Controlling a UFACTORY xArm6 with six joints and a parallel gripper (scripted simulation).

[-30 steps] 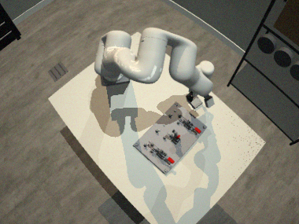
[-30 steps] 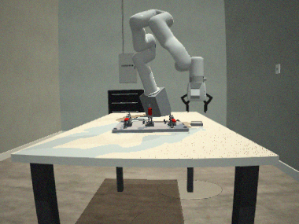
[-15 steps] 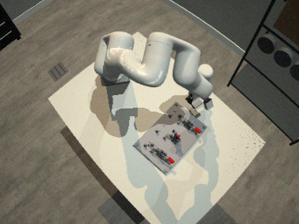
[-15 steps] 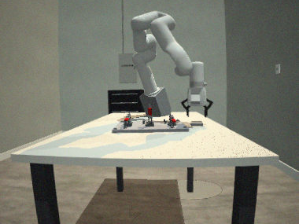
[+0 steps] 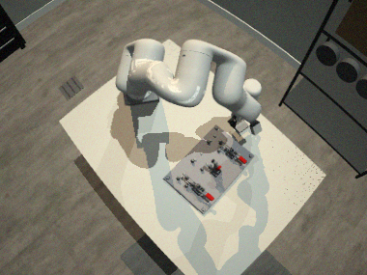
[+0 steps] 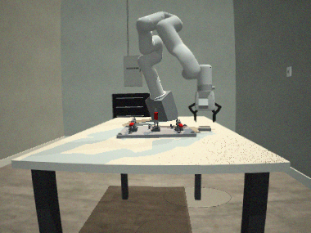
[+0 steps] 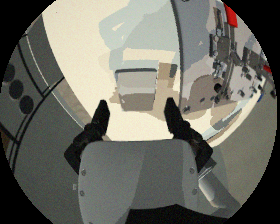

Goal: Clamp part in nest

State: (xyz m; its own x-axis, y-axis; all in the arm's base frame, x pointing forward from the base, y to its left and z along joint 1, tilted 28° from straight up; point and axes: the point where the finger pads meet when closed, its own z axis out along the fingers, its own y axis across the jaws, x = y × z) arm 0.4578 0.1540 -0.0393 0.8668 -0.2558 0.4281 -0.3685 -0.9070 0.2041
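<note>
My gripper is now 4 cm above the grey block part. Round my hand: grey fixture plate (1 cm behind, 26 cm to the right, 4 cm below).
</note>
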